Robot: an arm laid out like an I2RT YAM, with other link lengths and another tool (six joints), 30 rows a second.
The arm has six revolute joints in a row. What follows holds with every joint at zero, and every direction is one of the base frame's. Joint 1 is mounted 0.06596 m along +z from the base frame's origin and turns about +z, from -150 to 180 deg. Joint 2 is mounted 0.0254 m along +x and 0.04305 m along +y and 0.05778 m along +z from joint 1 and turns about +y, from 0 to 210 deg. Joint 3 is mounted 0.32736 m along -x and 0.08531 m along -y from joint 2 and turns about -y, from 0 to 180 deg. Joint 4 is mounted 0.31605 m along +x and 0.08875 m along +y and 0.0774 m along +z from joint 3 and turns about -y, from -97 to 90 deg. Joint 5 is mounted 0.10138 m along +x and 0.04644 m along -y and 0.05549 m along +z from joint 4 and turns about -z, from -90 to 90 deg. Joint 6 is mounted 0.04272 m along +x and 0.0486 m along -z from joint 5 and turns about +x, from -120 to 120 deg. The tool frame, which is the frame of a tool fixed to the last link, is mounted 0.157 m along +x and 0.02 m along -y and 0.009 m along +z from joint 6; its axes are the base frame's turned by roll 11.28, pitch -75.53 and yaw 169.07 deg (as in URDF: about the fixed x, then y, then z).
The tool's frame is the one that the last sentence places.
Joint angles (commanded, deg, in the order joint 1, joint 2, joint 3, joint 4, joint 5, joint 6), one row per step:
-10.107, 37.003, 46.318, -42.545, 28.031, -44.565
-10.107, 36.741, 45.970, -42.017, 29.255, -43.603
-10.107, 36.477, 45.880, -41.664, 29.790, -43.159
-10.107, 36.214, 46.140, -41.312, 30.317, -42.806
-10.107, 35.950, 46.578, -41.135, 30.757, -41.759
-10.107, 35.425, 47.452, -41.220, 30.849, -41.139
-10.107, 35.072, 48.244, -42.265, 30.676, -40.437
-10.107, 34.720, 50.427, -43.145, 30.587, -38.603
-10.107, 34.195, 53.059, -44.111, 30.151, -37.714
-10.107, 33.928, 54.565, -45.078, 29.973, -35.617
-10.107, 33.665, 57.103, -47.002, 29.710, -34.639
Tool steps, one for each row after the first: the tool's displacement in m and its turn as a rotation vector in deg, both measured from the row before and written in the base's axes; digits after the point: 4 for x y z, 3 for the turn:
-0.0025, -0.0036, 0.0014, -0.118, -0.896, -1.486
-0.0014, -0.0015, 0.0025, -0.093, -0.741, -0.659
-0.0014, -0.0014, 0.0057, -0.203, -1.032, -0.609
-0.0020, -0.0013, 0.0066, 0.291, -1.485, -0.841
-0.0029, 0.0001, 0.0105, 0.123, -1.679, -0.345
-0.0036, 0.0009, 0.0044, 0.521, -0.559, -0.143
-0.0052, 0.0006, 0.0180, 0.956, -2.800, -0.669
-0.0065, 0.0022, 0.0221, 0.404, -2.754, 0.050
-0.0053, 0.0009, 0.0104, 1.369, -2.130, -0.601
-0.0084, 0.0020, 0.0153, 0.629, -1.497, -0.105

